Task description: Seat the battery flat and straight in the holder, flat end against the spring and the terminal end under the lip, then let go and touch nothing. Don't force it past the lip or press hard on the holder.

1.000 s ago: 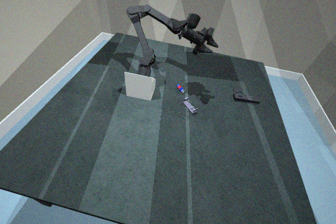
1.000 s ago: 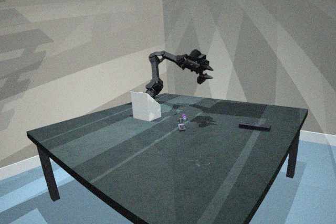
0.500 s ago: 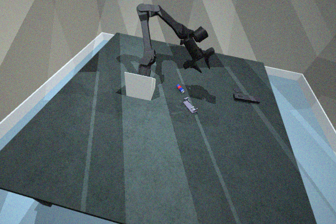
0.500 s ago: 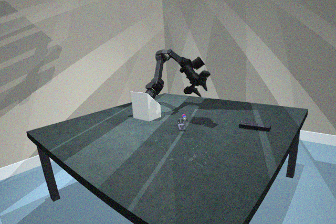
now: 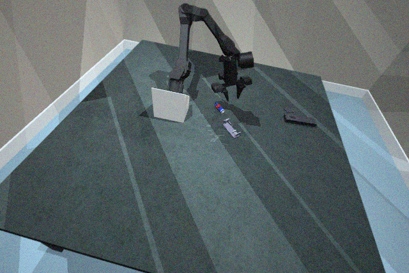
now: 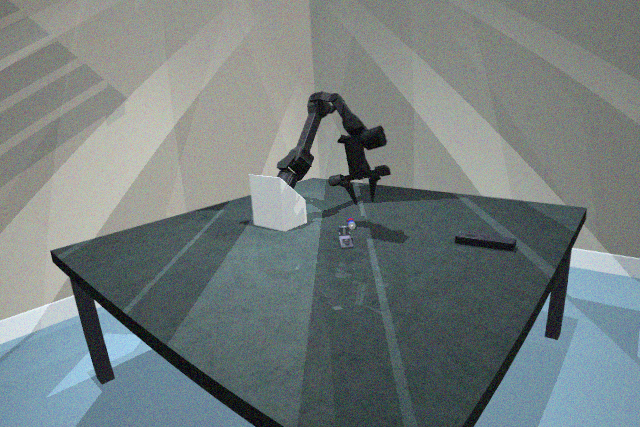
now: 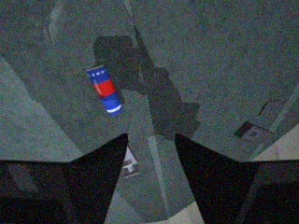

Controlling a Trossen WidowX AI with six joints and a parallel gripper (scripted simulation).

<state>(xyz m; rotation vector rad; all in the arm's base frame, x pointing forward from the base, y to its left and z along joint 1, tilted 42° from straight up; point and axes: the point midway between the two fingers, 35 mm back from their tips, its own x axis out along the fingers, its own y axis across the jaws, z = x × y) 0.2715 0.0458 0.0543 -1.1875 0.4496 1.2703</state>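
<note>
The battery is 70 mm below my gripper tip and 60 mm behind it. The rest, counted from my gripper tip: spring: 160 mm to the right, 70 mm below, 30 mm ahead.
</note>
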